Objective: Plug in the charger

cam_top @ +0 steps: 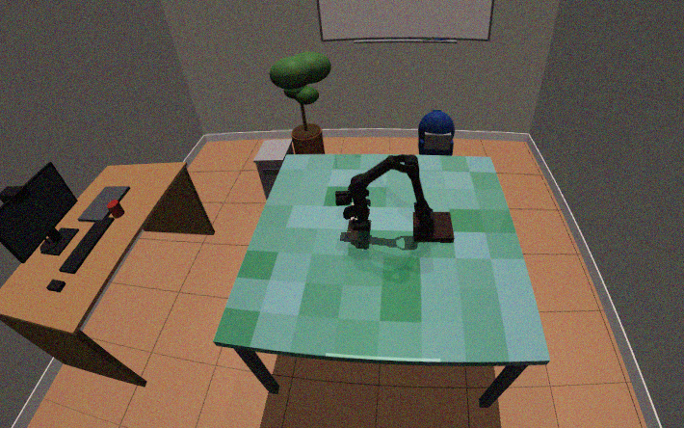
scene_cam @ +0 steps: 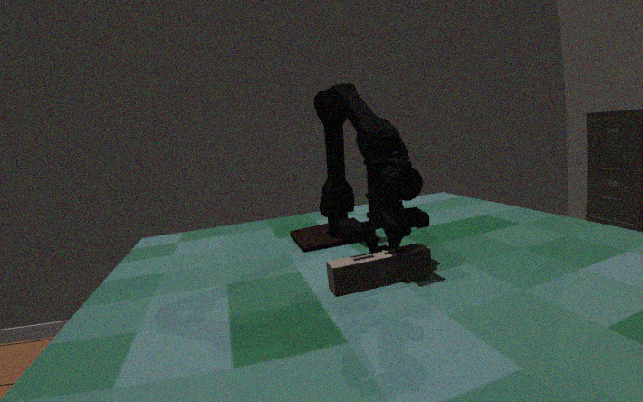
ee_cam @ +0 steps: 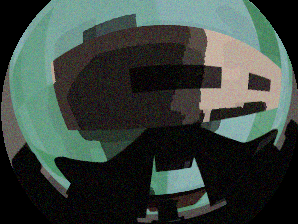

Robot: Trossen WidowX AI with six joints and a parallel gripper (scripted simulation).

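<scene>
My gripper tip is 2 cm short of the charger and 1 cm below it.
</scene>
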